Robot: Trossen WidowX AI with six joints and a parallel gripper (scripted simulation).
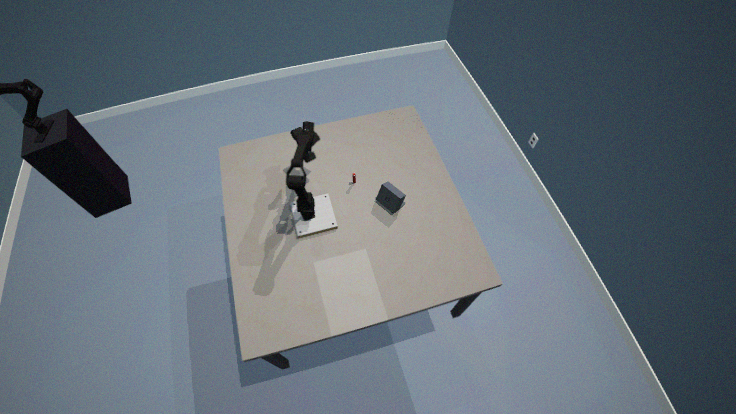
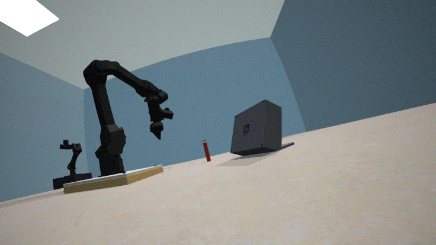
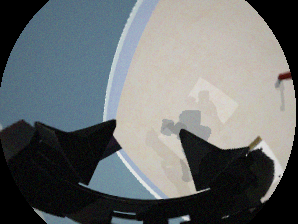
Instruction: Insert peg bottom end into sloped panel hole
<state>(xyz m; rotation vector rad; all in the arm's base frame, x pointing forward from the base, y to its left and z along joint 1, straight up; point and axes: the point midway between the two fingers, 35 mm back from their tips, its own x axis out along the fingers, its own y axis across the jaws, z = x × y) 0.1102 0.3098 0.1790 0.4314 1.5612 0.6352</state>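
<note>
My gripper tip is now 24 cm to the left of the red peg, 21 cm short of it and 12 cm above it. Also, from my gripper tip: sloped panel: 45 cm to the right, 33 cm ahead, 12 cm below.
</note>
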